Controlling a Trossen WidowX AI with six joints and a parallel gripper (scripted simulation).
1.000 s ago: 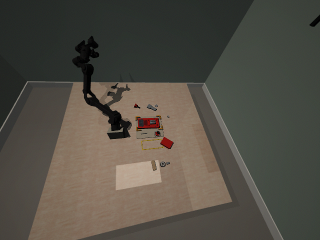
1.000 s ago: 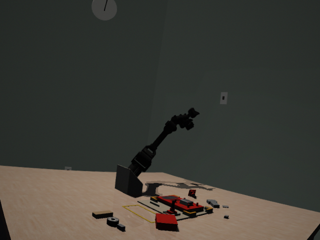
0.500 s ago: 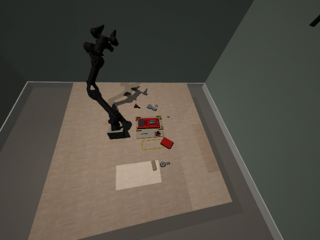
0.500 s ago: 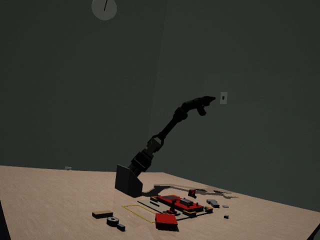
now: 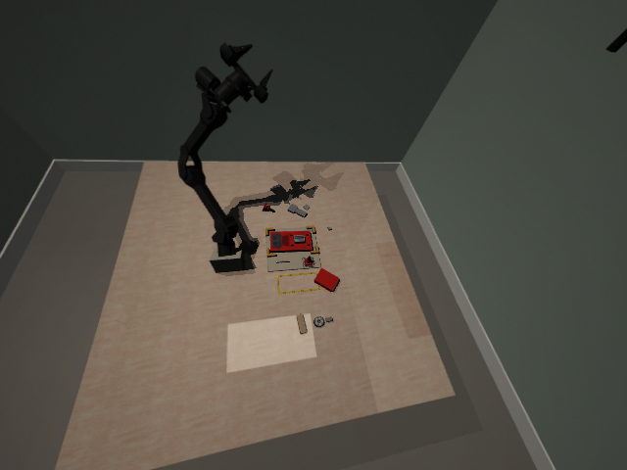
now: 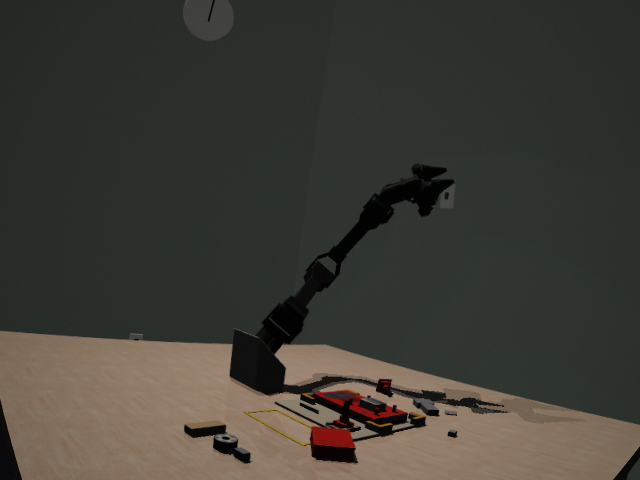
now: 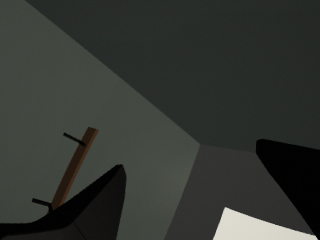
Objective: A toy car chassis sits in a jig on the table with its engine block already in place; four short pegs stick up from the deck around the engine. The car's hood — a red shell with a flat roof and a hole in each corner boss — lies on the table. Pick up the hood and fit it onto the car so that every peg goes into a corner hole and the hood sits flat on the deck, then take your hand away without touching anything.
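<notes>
Right now the red hood is 150 mm ahead of my gripper tip, 620 mm to the right of it and 610 mm below it. Round my gripper tip: wooden block (10 mm behind, 770 mm to the right, 620 mm below); then small grey block (110 mm ahead, 780 mm to the right, 620 mm below).
</notes>
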